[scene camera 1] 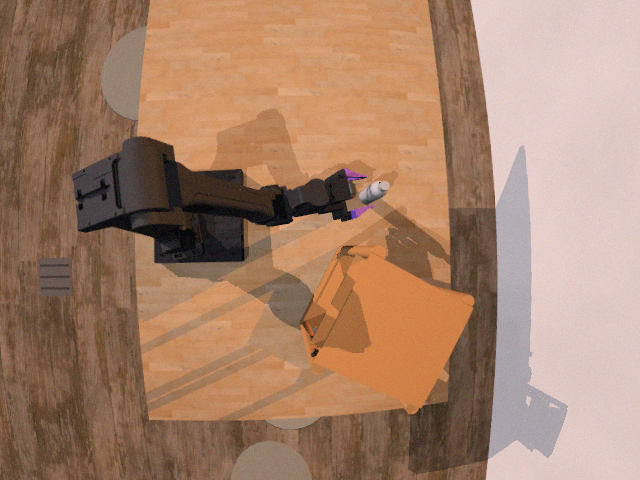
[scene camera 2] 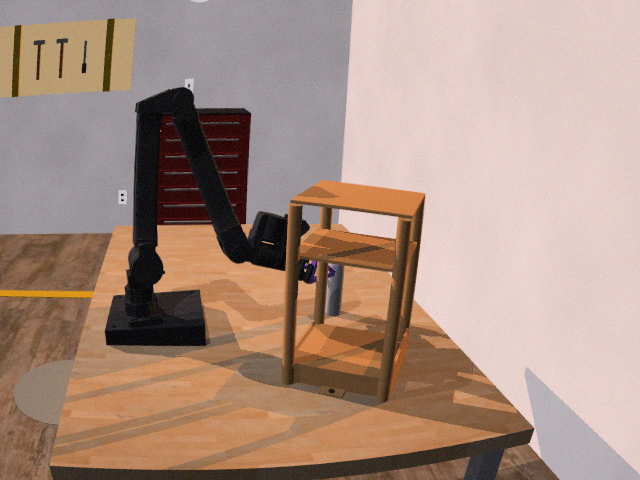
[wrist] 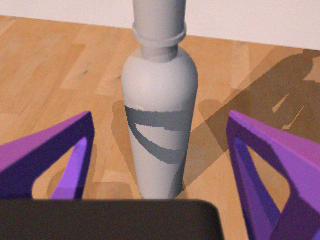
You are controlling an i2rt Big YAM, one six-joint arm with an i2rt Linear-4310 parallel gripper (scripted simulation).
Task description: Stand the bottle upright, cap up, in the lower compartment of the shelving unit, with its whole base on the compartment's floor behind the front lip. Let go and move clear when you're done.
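The gripper (wrist: 160, 120) is visible. A grey bottle (scene camera 2: 334, 284) is visible too, and the grey bottle is also seen in the wrist view (wrist: 159, 79).
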